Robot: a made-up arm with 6 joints. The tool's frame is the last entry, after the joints.
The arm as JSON. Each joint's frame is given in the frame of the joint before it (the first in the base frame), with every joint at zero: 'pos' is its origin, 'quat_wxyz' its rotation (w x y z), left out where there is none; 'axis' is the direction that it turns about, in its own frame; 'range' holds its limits. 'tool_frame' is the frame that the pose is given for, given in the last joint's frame.
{
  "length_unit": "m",
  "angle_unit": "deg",
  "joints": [
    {
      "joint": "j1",
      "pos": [
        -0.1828,
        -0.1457,
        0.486
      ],
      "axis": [
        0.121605,
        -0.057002,
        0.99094
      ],
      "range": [
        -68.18,
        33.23
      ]
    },
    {
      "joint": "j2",
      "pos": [
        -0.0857,
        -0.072,
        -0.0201
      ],
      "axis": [
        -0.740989,
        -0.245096,
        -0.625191
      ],
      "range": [
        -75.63,
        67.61
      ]
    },
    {
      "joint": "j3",
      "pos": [
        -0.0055,
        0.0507,
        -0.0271
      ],
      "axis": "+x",
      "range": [
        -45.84,
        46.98
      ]
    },
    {
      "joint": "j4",
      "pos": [
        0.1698,
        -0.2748,
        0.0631
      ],
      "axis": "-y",
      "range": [
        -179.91,
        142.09
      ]
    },
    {
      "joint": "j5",
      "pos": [
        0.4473,
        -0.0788,
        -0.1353
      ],
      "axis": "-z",
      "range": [
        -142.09,
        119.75
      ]
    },
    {
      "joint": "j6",
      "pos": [
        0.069,
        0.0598,
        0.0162
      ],
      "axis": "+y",
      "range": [
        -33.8,
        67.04
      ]
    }
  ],
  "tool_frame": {
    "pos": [
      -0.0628,
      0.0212,
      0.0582
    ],
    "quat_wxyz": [
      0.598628,
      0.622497,
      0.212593,
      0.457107
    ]
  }
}
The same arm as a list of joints. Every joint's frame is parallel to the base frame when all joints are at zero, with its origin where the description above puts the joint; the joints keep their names.
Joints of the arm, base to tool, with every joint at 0 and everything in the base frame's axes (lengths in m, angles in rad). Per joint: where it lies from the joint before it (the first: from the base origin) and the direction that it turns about. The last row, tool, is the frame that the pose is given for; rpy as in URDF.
j1: axis 0.121605 -0.057002 0.99094 xyz -0.1828 -0.1457 0.4860
j2: axis -0.740989 -0.245096 -0.625191 xyz -0.0857 -0.0720 -0.0201
j3: axis 1 0 0 xyz -0.0055 0.0507 -0.0271
j4: axis 0 -1 0 xyz 0.1698 -0.2748 0.0631
j5: axis 0 0 -1 xyz 0.4473 -0.0788 -0.1353
j6: axis 0 1 0 xyz 0.0690 0.0598 0.0162
tool: xyz -0.0628 0.0212 0.0582 rpy 1.4285 -0.3200 1.0263
Joint limits (rad, base to tool): -1.1900..0.5800 -1.3200..1.1800 -0.8001..0.8200 -3.1400..2.4799 -2.4799..2.0900 -0.5899..1.1701

